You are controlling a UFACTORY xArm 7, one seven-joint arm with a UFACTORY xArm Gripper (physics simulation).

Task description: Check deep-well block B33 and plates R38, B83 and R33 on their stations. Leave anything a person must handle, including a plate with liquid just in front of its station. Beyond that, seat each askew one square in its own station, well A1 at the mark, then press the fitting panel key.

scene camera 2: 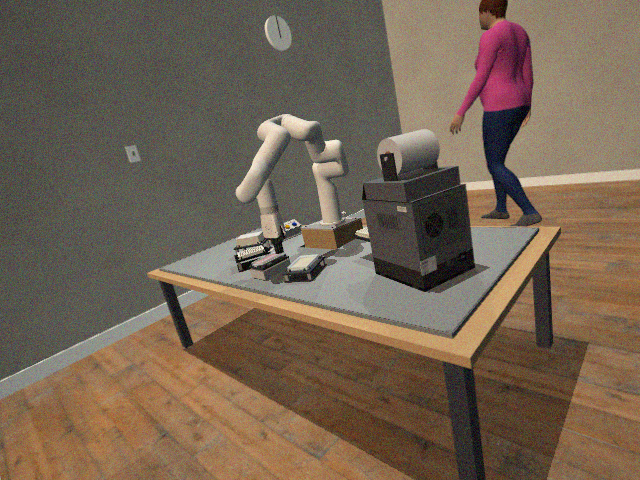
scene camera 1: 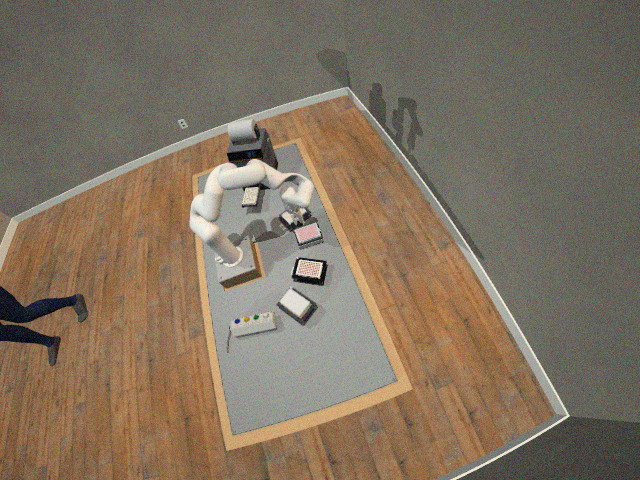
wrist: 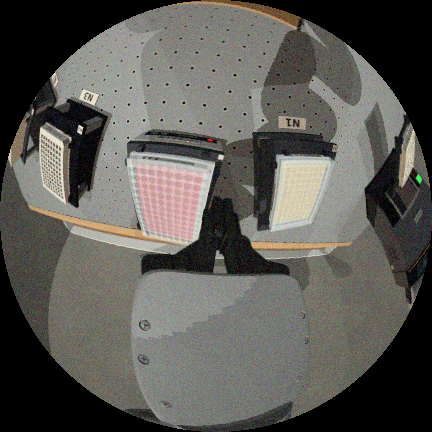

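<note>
My gripper (scene camera 1: 296,223) (scene camera 2: 279,249) (wrist: 218,208) is shut and empty, above the gap between two stations. Left of it in the wrist view, a pink-welled plate (wrist: 167,200) (scene camera 1: 308,233) (scene camera 2: 269,260) lies on a station showing a red light. To the right, a pale yellow plate (wrist: 301,192) (scene camera 2: 305,262) is on station N1 (wrist: 261,185); whether it is fully seated I cannot tell. A white plate with dark-looking wells (wrist: 54,162) is on station N3 (wrist: 90,145); in scene camera 1 its wells look red. A white-topped item (scene camera 1: 295,302) sits on another station. Plate codes are unreadable.
The key panel (scene camera 1: 253,323) has blue, yellow, green and white keys. A dark machine (scene camera 1: 247,150) (scene camera 2: 418,232) with a roll on top stands at one table end, showing a green light in the wrist view. A pale plate (scene camera 1: 250,196) is beside it. A person (scene camera 2: 505,77) stands beyond the table.
</note>
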